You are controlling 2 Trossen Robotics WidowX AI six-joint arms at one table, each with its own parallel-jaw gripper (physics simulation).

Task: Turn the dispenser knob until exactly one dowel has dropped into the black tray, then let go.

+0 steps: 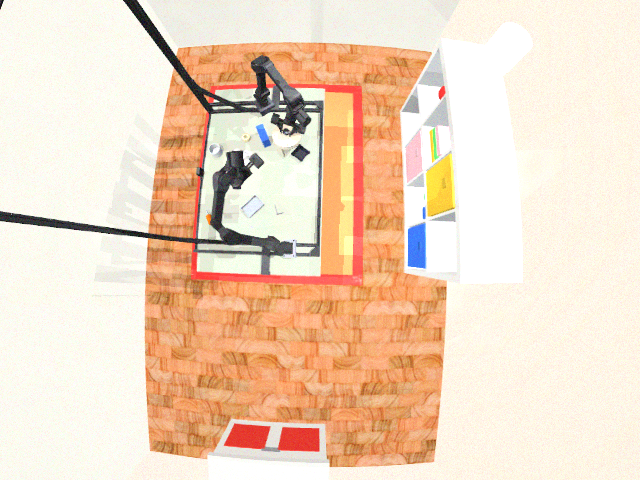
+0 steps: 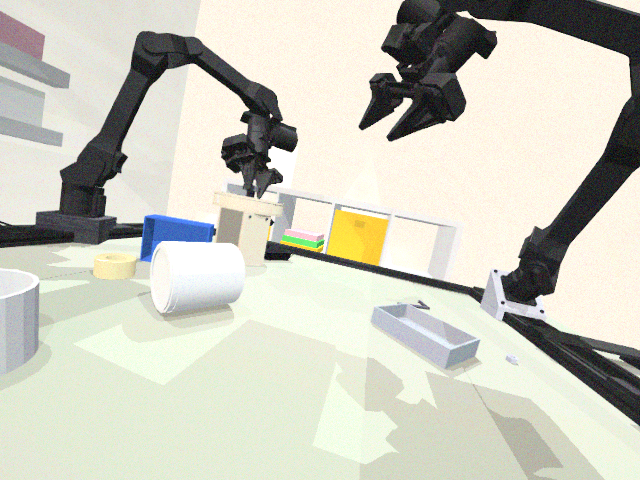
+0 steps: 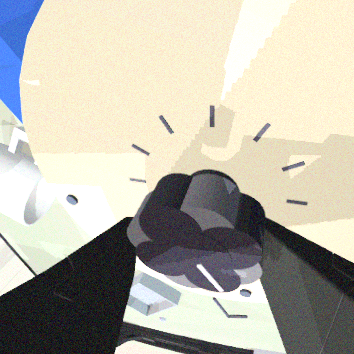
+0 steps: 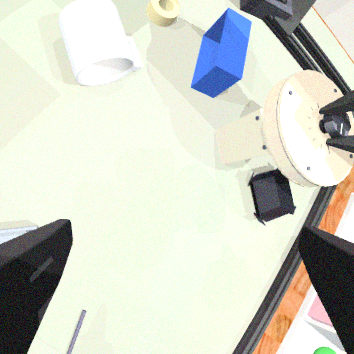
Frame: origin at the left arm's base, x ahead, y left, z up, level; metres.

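Seen in the pictures: left gripper, fingertip midpoint: (image 1: 285, 135) (image 2: 253, 194) (image 4: 322, 126); right gripper, fingertip midpoint: (image 1: 250, 168) (image 2: 372, 133) (image 4: 188, 234); left arm's base, link origin: (image 1: 263, 102) (image 2: 81, 214); right arm's base, link origin: (image 1: 289, 248) (image 2: 517, 290).
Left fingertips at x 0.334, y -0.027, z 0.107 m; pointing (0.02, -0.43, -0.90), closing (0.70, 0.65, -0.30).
Pixels of each thing's top centre, then the offset from my left fingertips to it. "spot": a spot on its surface instead.
- beige dispenser, top centre: (image 3: 211, 192) (image 4: 323, 125) (image 2: 250, 196) (image 1: 286, 133) dx -0.006, dy +0.012, dz -0.007 m
- dark lobed knob, top centre: (image 3: 191, 257) (image 4: 341, 120) (image 2: 252, 185) dx -0.006, dy +0.012, dz +0.021 m
- black tray, top centre: (image 4: 274, 193) (image 2: 273, 248) (image 1: 300, 152) dx +0.080, dy +0.039, dz -0.130 m
- white cylinder, surface spot: (image 2: 196, 276) spot: dx -0.094, dy -0.324, dz -0.101 m
- blue box, top centre: (image 4: 234, 41) (image 2: 181, 220) (image 1: 262, 132) dx -0.135, dy -0.091, dz -0.074 m
- tape roll, top centre: (image 2: 116, 257) (image 4: 165, 3) (image 1: 245, 136) dx -0.207, dy -0.185, dz -0.129 m
- grey open tray, top centre: (image 2: 424, 321) (image 3: 143, 301) (image 1: 251, 205) dx +0.198, dy -0.376, dz -0.129 m
The beige dispenser (image 1: 286, 139) (image 2: 248, 228) (image 4: 298, 130) stands at the far side of the table, its round top (image 3: 105, 88) marked with tick lines. My left gripper (image 1: 286, 128) (image 2: 257, 191) (image 3: 193, 226) is shut on the dark lobed knob (image 3: 200, 228) (image 4: 333, 126) on that top. The black tray (image 1: 300, 152) (image 4: 272, 194) sits beside the dispenser's base; I see no dowel in it. My right gripper (image 1: 257, 161) (image 2: 385, 126) (image 4: 188, 234) is open and empty, high above the table's middle.
A white cylinder (image 1: 215, 150) (image 2: 196, 276) (image 4: 95, 46) lies on its side. A blue box (image 1: 263, 134) (image 2: 175, 230) (image 4: 221, 53) and a tape roll (image 1: 245, 136) (image 2: 114, 265) (image 4: 163, 10) lie near the dispenser. A grey open tray (image 1: 251, 207) (image 2: 425, 333) is nearer. A white shelf unit (image 1: 490, 167) stands off the table.
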